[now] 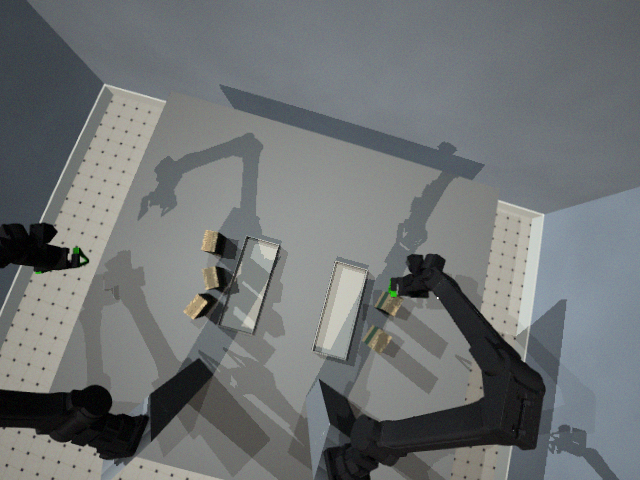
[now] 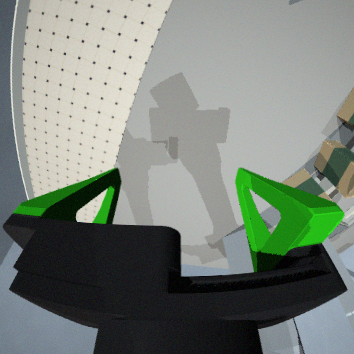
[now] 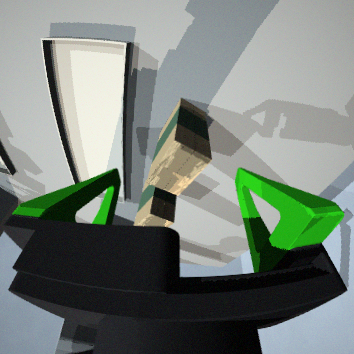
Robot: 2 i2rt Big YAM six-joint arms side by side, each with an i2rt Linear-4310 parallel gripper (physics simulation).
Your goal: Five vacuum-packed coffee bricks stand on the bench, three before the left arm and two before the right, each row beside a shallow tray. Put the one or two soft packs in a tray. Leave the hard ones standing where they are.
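Frame: origin at the left arm's base, x ahead, y left, z up, level; millimetres.
Seen in the pictures: left gripper, between the fingertips: (image 1: 74, 263) (image 2: 177, 174); right gripper, between the fingertips: (image 1: 400, 290) (image 3: 177, 174); left arm's base, origin of its link: (image 1: 126, 437); right arm's base, origin of its link: (image 1: 345, 467).
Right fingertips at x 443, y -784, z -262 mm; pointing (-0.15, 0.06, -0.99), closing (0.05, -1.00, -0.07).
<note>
Offsets run from my right fingertips to a thing's top centre. "pt": to the spot under its first point. Level surfaces: height alone.
Three tan bricks with green bands, back (image 1: 210, 241) (image 2: 347, 111), middle (image 1: 210, 277) (image 2: 336, 165) and front @(pt 131 mm back, 763 mm left, 59 mm down) (image 1: 197, 305) (image 2: 307, 181), stand left of a shallow tray @(pt 117 mm ahead, 551 mm left, 197 mm down) (image 1: 265, 251). Two similar bricks, back @(pt 54 mm back, 25 mm left, 60 mm down) (image 1: 388, 303) (image 3: 182, 147) and front (image 1: 377, 338) (image 3: 159, 206), stand right of the other tray @(102 mm back, 197 mm left, 178 mm down) (image 1: 343, 299) (image 3: 95, 90). My left gripper (image 1: 60, 263) (image 2: 177, 174) is open and empty, well left of its row. My right gripper (image 1: 393, 287) (image 3: 177, 174) is open above the back brick of its row; that brick shows between the fingers' directions, not gripped. Softness cannot be seen.
Dark upright panels (image 1: 180, 397) (image 1: 336, 408) stand near the front. Dotted pale strips (image 1: 87, 191) (image 1: 511, 242) with raised edges flank the grey bench @(200 mm down) (image 1: 320, 191). The arms cast broad shadows across the bench.
</note>
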